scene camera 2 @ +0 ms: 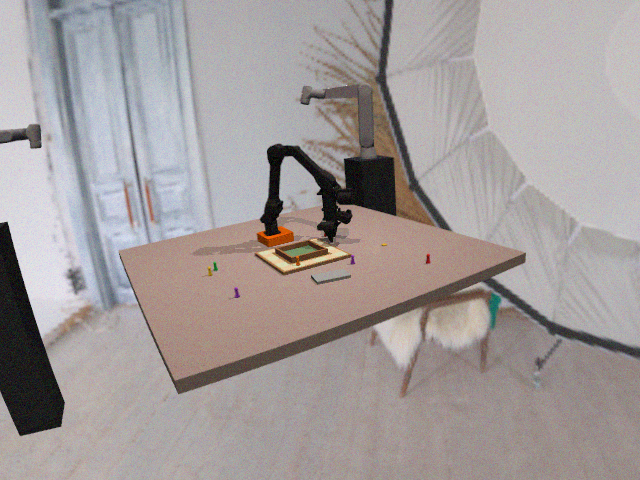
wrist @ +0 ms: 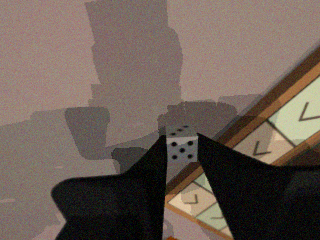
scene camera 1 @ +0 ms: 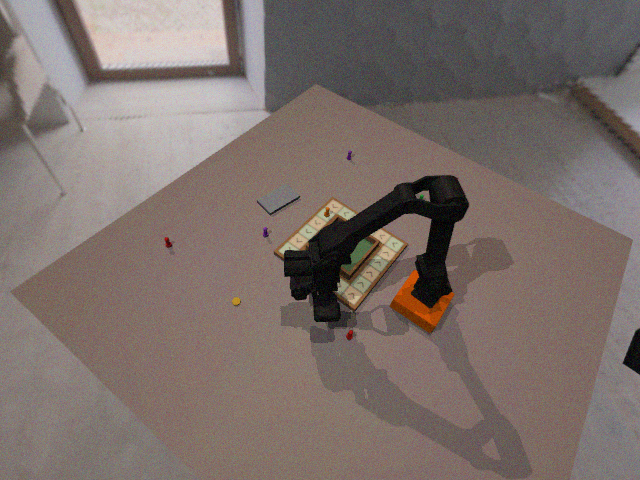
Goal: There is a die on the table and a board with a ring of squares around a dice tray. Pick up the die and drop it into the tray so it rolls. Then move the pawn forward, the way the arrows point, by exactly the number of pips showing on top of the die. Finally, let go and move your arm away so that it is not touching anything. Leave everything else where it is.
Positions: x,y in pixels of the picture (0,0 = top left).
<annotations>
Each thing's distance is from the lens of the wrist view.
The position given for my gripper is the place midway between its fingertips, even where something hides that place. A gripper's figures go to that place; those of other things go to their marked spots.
my gripper (wrist: 179,138): 11 cm
white die (wrist: 182,141): 9 cm
</annotations>
